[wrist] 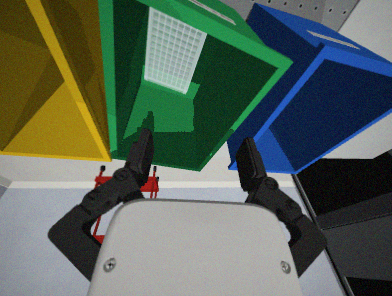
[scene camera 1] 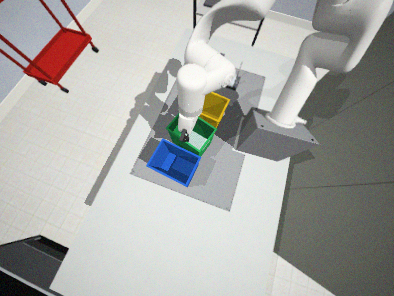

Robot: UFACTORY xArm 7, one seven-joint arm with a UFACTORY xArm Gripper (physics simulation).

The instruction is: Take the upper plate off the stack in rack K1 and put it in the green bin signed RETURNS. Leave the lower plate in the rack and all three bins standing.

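Places are measured from the arm's base along level axes (x ahead, y left, z up), in millimetres.
Where they show: gripper, fingertip midpoint: (wrist: 197,142) (scene camera 1: 189,130); arm's base at its link origin: (scene camera 1: 279,121).
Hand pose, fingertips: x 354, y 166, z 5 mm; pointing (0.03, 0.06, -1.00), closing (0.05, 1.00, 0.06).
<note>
Things, the pixels of their top centre, and the offset from my fingertips. Level surfaces: height alone.
- clear gridded plate at its top centre: (wrist: 172,56) (scene camera 1: 193,138) dx -8, dy -31, dz -169 mm
- green bin at its top centre: (wrist: 176,124) (scene camera 1: 191,128) dx -2, dy -21, dz -24 mm
- blue bin at its top centre: (wrist: 304,138) (scene camera 1: 173,161) dx +20, dy +136, dz -24 mm
- yellow bin at its top centre: (wrist: 5,101) (scene camera 1: 206,102) dx -27, dy -165, dz -24 mm
- Rack K1 at its top centre: (scene camera 1: 225,76) dx -66, dy -479, dz -169 mm
- grey perforated mat at its surface level: dz -203 mm
- white table at its surface level: dz -216 mm
The clear gridded plate (scene camera 1: 199,138) (wrist: 175,52) lies inside the green bin (scene camera 1: 210,140) (wrist: 245,40), away from the fingers. A white label strip shows on the bin's wall in the wrist view; its text is not legible. My gripper (scene camera 1: 184,135) (wrist: 197,142) is open and empty over the green bin; the plate lies beyond its fingertips in the wrist view. The blue bin (scene camera 1: 186,167) (wrist: 295,40) and the yellow bin (scene camera 1: 215,106) (wrist: 70,125) stand on either side. Rack K1 (scene camera 1: 232,83) is mostly hidden behind the arm; the lower plate cannot be made out.
The bins stand on a grey perforated mat (scene camera 1: 220,185) on the white table (scene camera 1: 180,245). The arm rises from a grey base block (scene camera 1: 272,135) at the right. A red cart (scene camera 1: 60,55) (wrist: 105,181) stands on the floor. A black cabinet (scene camera 1: 30,260) is at the lower left.
</note>
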